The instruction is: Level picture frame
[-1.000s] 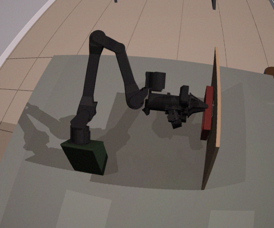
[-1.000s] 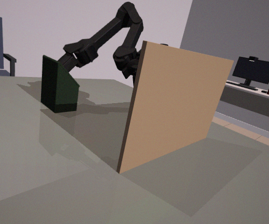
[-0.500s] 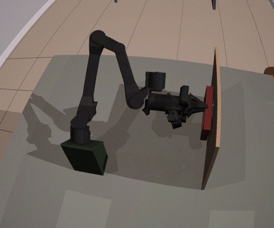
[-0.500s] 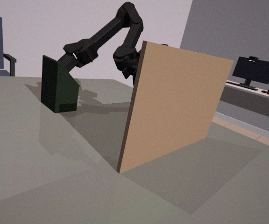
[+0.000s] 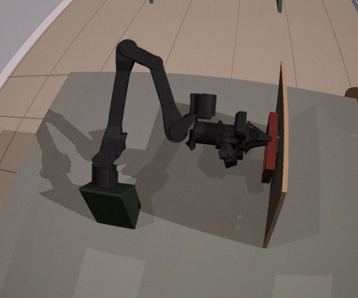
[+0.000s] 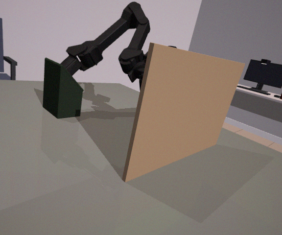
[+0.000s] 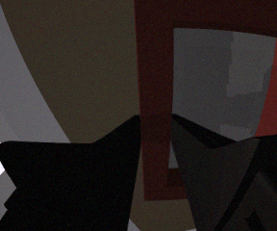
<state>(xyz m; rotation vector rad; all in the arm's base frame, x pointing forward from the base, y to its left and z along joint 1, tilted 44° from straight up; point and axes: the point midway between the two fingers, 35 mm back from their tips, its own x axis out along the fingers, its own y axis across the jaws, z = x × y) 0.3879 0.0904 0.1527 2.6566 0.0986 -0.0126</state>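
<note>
My gripper tip is 5 cm above the red picture frame, 2 cm to the right of it and 1 cm short of it. Round my gripper tip: tan wall board (6 cm below, 2 cm to the left, 2 cm ahead).
</note>
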